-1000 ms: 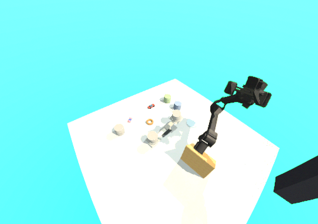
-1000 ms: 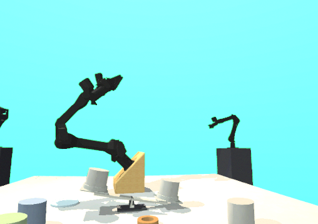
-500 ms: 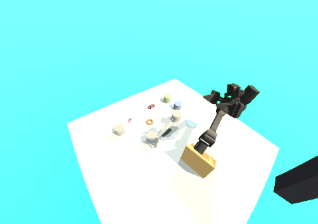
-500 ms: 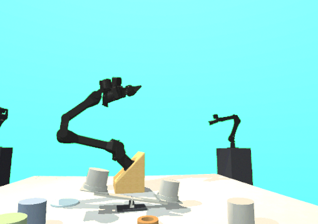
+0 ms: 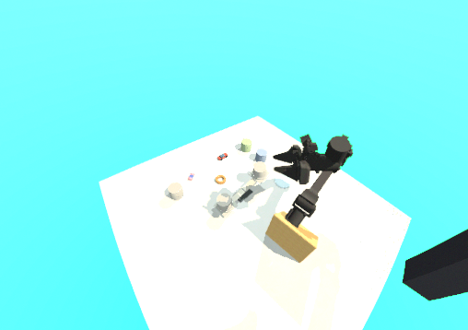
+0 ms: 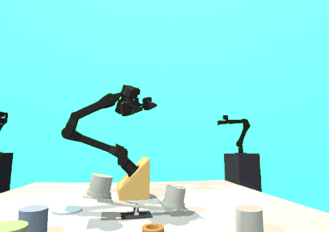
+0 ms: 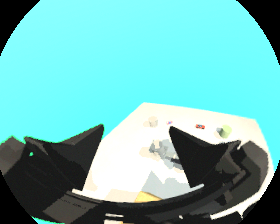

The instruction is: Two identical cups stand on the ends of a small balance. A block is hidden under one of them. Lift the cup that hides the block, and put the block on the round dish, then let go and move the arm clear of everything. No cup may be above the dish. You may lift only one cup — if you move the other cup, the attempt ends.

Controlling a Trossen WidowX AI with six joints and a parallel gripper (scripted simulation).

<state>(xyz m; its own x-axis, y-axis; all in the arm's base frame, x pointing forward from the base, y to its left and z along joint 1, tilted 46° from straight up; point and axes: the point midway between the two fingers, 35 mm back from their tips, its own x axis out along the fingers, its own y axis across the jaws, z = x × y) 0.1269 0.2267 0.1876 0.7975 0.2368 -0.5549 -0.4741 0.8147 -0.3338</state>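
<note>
The pale blue block is 16 cm ahead of my gripper tip, 5 cm to the left of it and 37 cm below it. Round my gripper tip: orange ring 31 cm ahead, 6 cm to the right, 40 cm below; grey cup 14 cm ahead, 22 cm to the right, 30 cm below; round light-blue dish 4 cm ahead, 31 cm to the right, 41 cm below.
</note>
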